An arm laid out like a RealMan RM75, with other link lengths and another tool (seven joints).
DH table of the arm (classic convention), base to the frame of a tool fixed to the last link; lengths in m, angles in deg. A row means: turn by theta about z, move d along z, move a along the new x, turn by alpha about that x. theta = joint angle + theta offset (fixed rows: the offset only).
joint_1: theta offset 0; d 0.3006; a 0; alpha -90
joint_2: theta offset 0; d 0; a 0; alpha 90
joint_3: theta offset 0; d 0.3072; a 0; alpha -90
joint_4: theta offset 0; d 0; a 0; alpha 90
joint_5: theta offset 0; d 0.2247; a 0; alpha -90
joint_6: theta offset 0; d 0; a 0; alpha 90
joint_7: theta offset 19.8; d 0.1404; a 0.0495; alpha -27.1
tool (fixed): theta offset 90; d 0.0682; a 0; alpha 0
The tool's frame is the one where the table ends.
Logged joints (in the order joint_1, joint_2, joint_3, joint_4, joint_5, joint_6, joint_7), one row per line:
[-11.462, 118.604, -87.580, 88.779, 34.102, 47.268, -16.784]
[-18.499, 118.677, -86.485, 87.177, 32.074, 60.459, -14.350]
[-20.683, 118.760, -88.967, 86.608, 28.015, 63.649, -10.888]
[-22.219, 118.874, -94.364, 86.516, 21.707, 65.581, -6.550]
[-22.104, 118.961, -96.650, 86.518, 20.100, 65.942, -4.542]
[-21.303, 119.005, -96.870, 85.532, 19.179, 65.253, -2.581]
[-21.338, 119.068, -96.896, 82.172, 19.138, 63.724, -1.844]
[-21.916, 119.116, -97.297, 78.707, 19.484, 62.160, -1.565]
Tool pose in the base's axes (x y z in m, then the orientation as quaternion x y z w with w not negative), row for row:
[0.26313, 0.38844, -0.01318, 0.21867, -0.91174, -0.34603, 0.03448]
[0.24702, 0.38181, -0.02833, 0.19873, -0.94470, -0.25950, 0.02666]
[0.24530, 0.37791, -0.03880, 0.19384, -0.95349, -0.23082, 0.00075]
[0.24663, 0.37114, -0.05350, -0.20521, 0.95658, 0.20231, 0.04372]
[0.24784, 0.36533, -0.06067, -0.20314, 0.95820, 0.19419, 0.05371]
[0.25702, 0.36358, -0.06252, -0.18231, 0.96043, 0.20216, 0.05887]
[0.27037, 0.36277, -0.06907, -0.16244, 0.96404, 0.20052, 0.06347]
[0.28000, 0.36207, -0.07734, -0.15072, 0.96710, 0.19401, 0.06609]
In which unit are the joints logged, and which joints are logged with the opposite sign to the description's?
The joints are logged in degrees. Opposite sign: joint_1, joint_4.
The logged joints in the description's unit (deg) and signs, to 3 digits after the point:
[11.462, 118.604, -87.580, -88.779, 34.102, 47.268, -16.784]
[18.499, 118.677, -86.485, -87.177, 32.074, 60.459, -14.350]
[20.683, 118.760, -88.967, -86.608, 28.015, 63.649, -10.888]
[22.219, 118.874, -94.364, -86.516, 21.707, 65.581, -6.550]
[22.104, 118.961, -96.650, -86.518, 20.100, 65.942, -4.542]
[21.303, 119.005, -96.870, -85.532, 19.179, 65.253, -2.581]
[21.338, 119.068, -96.896, -82.172, 19.138, 63.724, -1.844]
[21.916, 119.116, -97.297, -78.707, 19.484, 62.160, -1.565]

